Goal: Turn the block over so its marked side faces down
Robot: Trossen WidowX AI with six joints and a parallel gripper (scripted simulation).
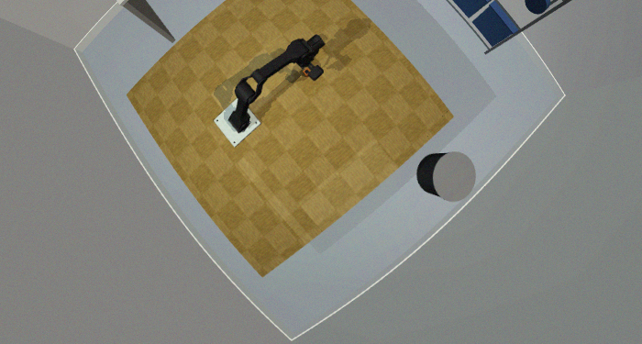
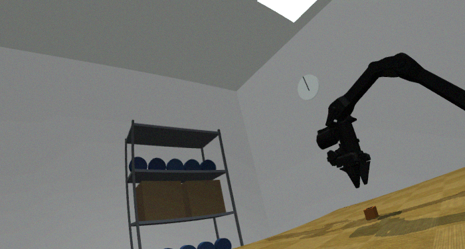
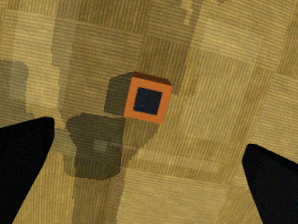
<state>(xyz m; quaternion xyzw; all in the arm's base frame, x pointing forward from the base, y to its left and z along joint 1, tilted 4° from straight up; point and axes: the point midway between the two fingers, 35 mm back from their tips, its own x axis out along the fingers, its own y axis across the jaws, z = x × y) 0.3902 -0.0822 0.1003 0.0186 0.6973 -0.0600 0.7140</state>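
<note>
The orange block lies 80 mm below my gripper tip.
</note>
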